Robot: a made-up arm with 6 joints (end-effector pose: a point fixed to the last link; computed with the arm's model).
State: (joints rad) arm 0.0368 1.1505 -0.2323 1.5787 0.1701 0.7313
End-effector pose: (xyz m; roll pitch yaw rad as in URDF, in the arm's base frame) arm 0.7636 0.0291 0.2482 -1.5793 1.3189 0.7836
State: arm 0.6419 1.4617 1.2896 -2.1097 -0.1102 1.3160
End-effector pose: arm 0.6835 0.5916 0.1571 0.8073 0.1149 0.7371
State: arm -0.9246 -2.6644 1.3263 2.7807 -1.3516 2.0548
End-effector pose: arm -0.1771 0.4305 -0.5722 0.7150 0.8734 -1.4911
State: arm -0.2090 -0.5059 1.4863 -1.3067 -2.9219 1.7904
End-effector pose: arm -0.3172 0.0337 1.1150 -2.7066 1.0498 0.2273
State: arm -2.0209 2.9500 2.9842 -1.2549 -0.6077 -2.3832
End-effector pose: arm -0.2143 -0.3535 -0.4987 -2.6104 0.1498 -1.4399
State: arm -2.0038 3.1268 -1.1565 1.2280 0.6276 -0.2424
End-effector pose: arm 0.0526 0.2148 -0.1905 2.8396 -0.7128 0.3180
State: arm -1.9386 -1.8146 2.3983 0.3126 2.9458 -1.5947
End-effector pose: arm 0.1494 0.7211 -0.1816 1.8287 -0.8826 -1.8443
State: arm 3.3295 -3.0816 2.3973 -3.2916 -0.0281 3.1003
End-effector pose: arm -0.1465 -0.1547 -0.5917 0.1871 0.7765 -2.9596
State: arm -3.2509 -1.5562 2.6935 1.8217 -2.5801 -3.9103
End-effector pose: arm 0.6537 -0.1032 -0.0578 0.1200 -0.7732 2.2275
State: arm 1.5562 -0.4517 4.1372 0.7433 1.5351 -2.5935
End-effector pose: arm 0.0894 -0.2325 0.5275 2.6776 0.1264 2.3063
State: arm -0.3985 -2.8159 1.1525 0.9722 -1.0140 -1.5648
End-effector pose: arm -0.3246 0.0596 -0.6470 -2.1720 0.0649 -2.7607
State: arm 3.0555 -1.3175 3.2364 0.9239 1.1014 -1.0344
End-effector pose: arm 0.5726 0.0268 0.1061 1.1836 0.5604 -2.2301
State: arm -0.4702 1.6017 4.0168 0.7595 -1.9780 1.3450
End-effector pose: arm 0.2901 -0.2499 0.3472 -0.7870 -0.2369 -1.1783
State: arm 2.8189 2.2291 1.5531 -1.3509 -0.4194 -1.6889
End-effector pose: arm -0.6117 0.2335 -0.4252 -2.8937 0.6955 -2.9202
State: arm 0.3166 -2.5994 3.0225 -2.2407 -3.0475 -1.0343
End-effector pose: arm -0.1834 0.0222 -0.5614 1.9975 -0.7174 -2.9229
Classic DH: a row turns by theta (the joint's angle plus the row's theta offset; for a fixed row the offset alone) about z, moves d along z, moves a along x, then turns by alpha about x. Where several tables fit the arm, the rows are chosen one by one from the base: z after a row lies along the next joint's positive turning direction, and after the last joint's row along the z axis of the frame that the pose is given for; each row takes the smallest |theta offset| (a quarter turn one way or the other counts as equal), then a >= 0, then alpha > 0; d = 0 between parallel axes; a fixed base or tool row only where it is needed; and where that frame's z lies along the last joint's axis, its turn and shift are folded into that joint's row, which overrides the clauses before.
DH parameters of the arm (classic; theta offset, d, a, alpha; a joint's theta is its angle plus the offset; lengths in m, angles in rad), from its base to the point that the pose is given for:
joint 1: 0 0.2425 0 -1.5708
joint 2: -1.5708 0 0.643 3.1416
joint 3: 0 0 0 -1.5708
joint 4: 0 -0.2852 0 1.5708
joint 5: 0 0.126 0 -1.5708
joint 6: 1.5708 0 0 1.5708
tool (fixed): -1.5708 0 0 0

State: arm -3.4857 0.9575 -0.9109 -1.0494 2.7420 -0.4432
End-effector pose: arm -0.2968 0.1730 0.3720 -0.0220 -0.9683 2.1599
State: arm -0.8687 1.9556 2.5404 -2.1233 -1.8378 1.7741
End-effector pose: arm 0.6272 -0.6391 0.0691 -0.9432 -0.2801 1.2486
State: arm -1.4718 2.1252 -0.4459 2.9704 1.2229 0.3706
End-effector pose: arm 0.1550 -0.3044 -0.2681 -0.1912 -0.6379 1.4691
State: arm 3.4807 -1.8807 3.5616 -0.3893 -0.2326 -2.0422
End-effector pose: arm 0.3930 0.2622 -0.1980 2.5757 1.0499 -2.6258
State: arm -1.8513 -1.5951 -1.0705 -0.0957 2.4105 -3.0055
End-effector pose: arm -0.0126 0.4094 0.3593 -0.2206 -0.2038 1.3555
